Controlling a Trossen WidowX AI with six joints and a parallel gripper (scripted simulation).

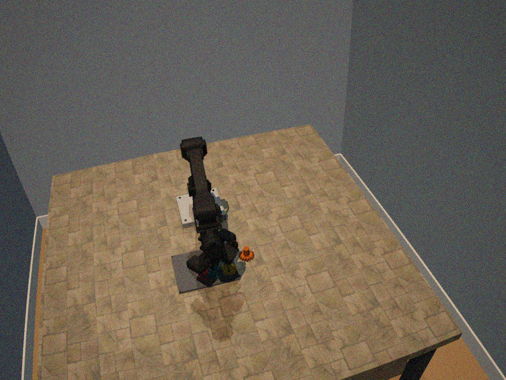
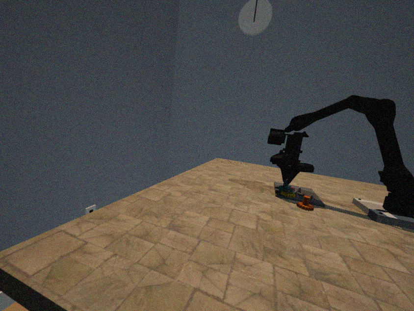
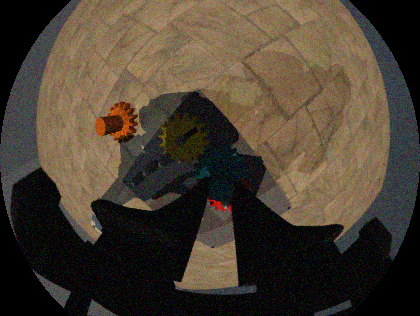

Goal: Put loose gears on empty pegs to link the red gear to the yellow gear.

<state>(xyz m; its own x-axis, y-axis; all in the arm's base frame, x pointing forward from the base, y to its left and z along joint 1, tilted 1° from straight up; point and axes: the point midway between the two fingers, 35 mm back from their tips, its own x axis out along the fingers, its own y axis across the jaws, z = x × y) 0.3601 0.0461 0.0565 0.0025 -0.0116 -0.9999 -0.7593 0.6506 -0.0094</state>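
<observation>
Right now my gripper tip is 10 mm above the teal gear. Also, from my gripper tip: yellow gear 20 mm behind, 50 mm to the left, 30 mm below; then red gear 20 mm behind, 40 mm to the right, 30 mm below; then orange gear 80 mm behind, 110 mm to the left, 30 mm below.
</observation>
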